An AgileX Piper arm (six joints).
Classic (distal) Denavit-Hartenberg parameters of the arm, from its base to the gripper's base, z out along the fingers. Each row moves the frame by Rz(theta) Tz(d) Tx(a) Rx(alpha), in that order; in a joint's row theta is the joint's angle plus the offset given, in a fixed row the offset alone. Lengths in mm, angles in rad.
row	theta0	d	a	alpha
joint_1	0	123	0	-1.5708
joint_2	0.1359	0	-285	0
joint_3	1.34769	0	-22	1.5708
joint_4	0	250.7	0	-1.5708
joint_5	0	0	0	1.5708
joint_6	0	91	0	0
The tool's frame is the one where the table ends.
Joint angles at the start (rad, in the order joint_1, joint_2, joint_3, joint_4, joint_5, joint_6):
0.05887, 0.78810, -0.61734, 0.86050, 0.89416, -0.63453
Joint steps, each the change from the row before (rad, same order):
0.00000, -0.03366, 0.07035, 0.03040, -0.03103, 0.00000
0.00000, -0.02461, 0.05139, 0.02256, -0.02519, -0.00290
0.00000, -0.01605, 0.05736, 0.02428, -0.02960, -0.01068
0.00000, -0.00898, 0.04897, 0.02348, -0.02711, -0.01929
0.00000, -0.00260, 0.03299, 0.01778, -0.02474, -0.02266
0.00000, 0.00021, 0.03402, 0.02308, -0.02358, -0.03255
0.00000, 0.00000, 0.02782, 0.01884, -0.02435, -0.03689
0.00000, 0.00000, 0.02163, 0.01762, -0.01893, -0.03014
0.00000, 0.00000, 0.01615, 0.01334, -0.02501, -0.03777
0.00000, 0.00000, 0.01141, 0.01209, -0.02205, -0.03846
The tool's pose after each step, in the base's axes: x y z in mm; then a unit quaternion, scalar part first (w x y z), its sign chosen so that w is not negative. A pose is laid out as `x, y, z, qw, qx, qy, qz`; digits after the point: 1 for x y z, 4 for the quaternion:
122.4, 61.1, 286.0, 0.3625, -0.1305, 0.8713, 0.3041
117.3, 60.6, 275.3, 0.3622, -0.1166, 0.8718, 0.3085
113.4, 59.8, 261.7, 0.3584, -0.1021, 0.8743, 0.3111
110.4, 59.1, 249.7, 0.3553, -0.0921, 0.8765, 0.3116
109.2, 58.4, 241.4, 0.3555, -0.0868, 0.8778, 0.3090
107.9, 57.7, 232.6, 0.3553, -0.0838, 0.8791, 0.3065
106.9, 56.9, 225.6, 0.3584, -0.0846, 0.8797, 0.3009
106.1, 56.2, 220.2, 0.3610, -0.0848, 0.8800, 0.2969
106.1, 55.1, 216.3, 0.3686, -0.0890, 0.8794, 0.2877
106.5, 54.0, 213.7, 0.3770, -0.0951, 0.8782, 0.2784

